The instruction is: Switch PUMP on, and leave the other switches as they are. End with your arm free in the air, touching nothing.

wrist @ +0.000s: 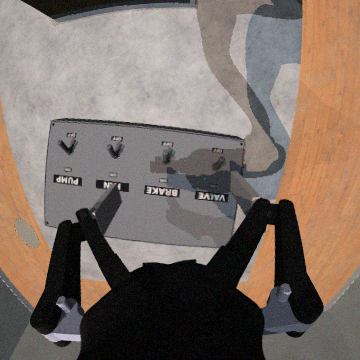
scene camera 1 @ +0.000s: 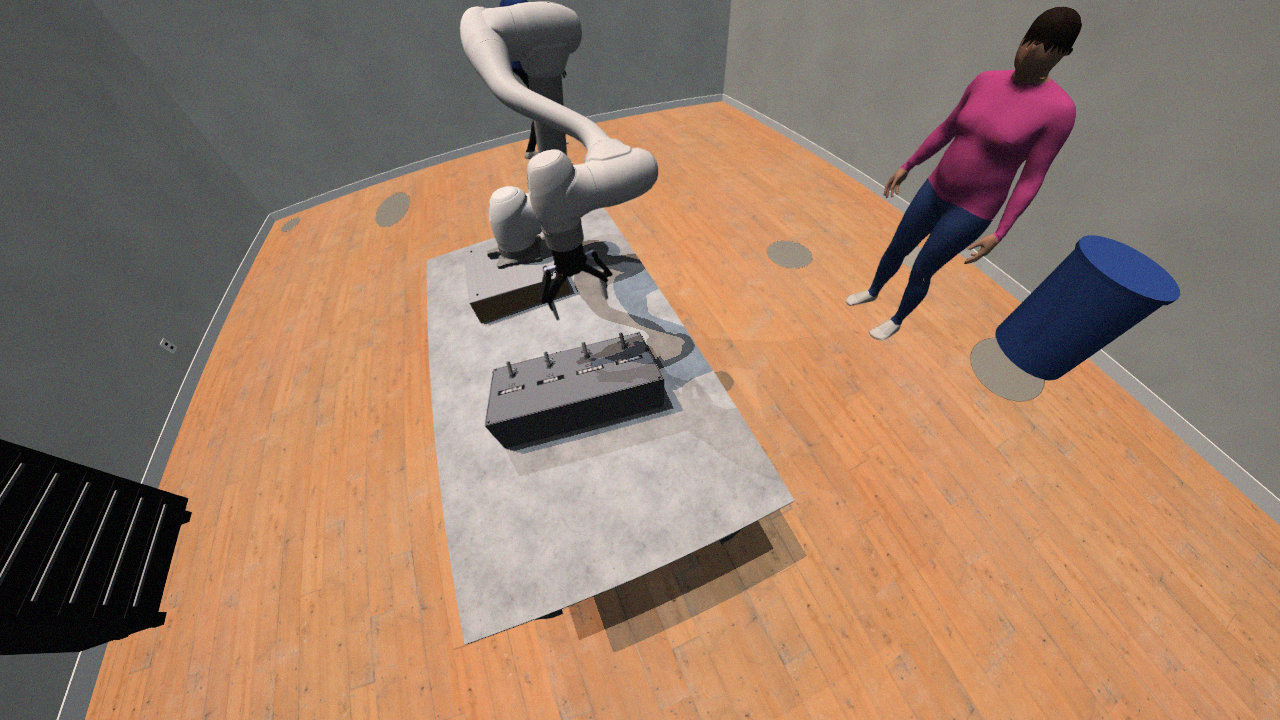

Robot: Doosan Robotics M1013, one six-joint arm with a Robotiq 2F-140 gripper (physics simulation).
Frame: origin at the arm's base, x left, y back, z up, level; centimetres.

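Seen in the pictures: gripper, fingertip midpoint: (wrist: pixel 173 187) (scene camera 1: pixel 581 306); arm's base at its link origin: (scene camera 1: pixel 520 252).
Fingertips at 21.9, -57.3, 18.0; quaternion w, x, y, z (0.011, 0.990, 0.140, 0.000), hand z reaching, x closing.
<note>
Offsets run from my fingertips to a thing's top centre, as dx, dy, dz. "spot": to the spot under its first point. Level surfaces: height alone.
The grey switch box (scene camera 1: pixel 577 407) (wrist: pixel 150 220) stands on the table @(dz -27.6) (scene camera 1: pixel 608 537) (wrist: pixel 115 60). The PUMP switch @(-26.0, -2.7, -15.0) (scene camera 1: pixel 511 368) (wrist: pixel 68 146) is at its left end, followed by FAN @(spot: -13.6, -2.5, -16.7) (scene camera 1: pixel 548 359) (wrist: pixel 115 148), BRAKE @(-2.0, -1.5, -15.0) (scene camera 1: pixel 586 350) (wrist: pixel 168 154) and VALVE @(+10.0, -0.9, -15.0) (scene camera 1: pixel 622 341) (wrist: pixel 218 162). In the wrist view the OFF marks lie above the levers and the ON marks below. All four levers appear to lean toward OFF, though their tilt is small in the frames. My gripper (scene camera 1: pixel 578 293) (wrist: pixel 173 187) is open and empty, above the table and apart from the box. One finger partly covers the FAN label.
My arm's base stands on a lighter box (scene camera 1: pixel 501 284) behind the switch box. A person in pink (scene camera 1: pixel 1002 147) and a blue barrel (scene camera 1: pixel 1083 313) are at the right, off the table. A black slatted object (scene camera 1: pixel 80 555) is at the lower left. Arm shadows cross the VALVE end.
</note>
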